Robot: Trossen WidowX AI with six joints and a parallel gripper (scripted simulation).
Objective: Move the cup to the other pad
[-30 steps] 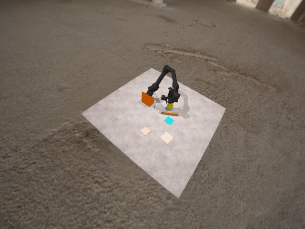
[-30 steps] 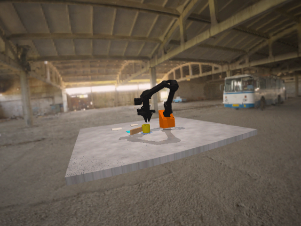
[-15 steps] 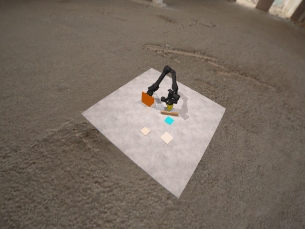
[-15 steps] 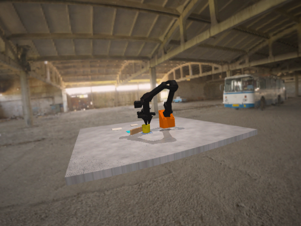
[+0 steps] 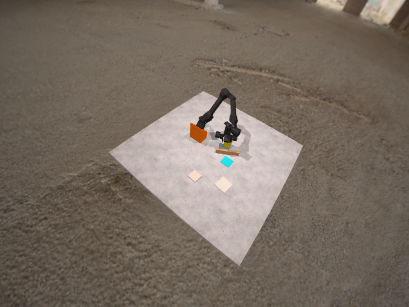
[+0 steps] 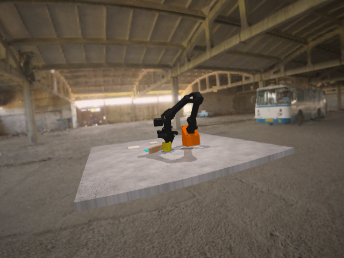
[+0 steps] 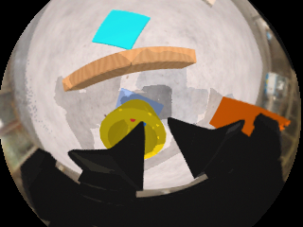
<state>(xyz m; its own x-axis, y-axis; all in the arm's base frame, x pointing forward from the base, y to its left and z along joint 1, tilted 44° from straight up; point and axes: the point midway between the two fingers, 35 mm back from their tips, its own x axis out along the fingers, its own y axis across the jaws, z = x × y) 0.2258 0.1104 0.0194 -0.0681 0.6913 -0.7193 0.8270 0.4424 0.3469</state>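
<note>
Right now my gripper tip is 2 cm short of the yellow cup, 2 cm to the right of it and 1 cm above it. The rest, counted from my gripper tip: pale blue pad 3 cm ahead, 2 cm to the left, 5 cm below; wooden bar 8 cm ahead, 5 cm to the right, 3 cm below; bright cyan pad 13 cm ahead, 12 cm to the right, 5 cm below.
</note>
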